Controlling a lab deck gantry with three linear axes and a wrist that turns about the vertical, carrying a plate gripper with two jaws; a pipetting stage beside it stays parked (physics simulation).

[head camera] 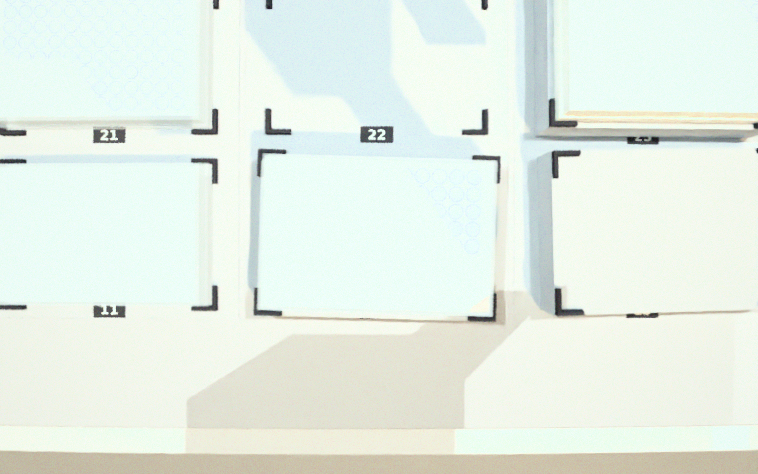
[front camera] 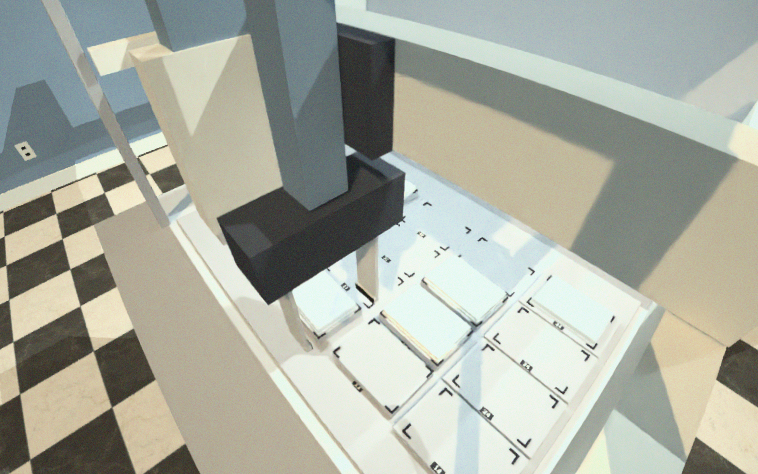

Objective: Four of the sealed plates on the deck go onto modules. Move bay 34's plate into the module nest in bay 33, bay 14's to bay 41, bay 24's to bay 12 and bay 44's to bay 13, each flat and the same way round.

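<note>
My gripper stands open, its two jaws apart on either side of a sealed plate. That plate lies flat in the bay 12 nest, in line with the nest's corner marks. The nest in bay 13 holds no plate. Bay 44's plate lies in its bay. Bays 14, 24 and 34 show bare marks. A plate lies on the bay 33 module. Part of the plate at bay 41 shows behind the gripper body. The head camera does not show the jaws.
A taller stack with a plate stands in bay 23, next to bay 13. Plates lie in bay 21 and bay 11. The parked pipetting stage and a back wall rise around the deck.
</note>
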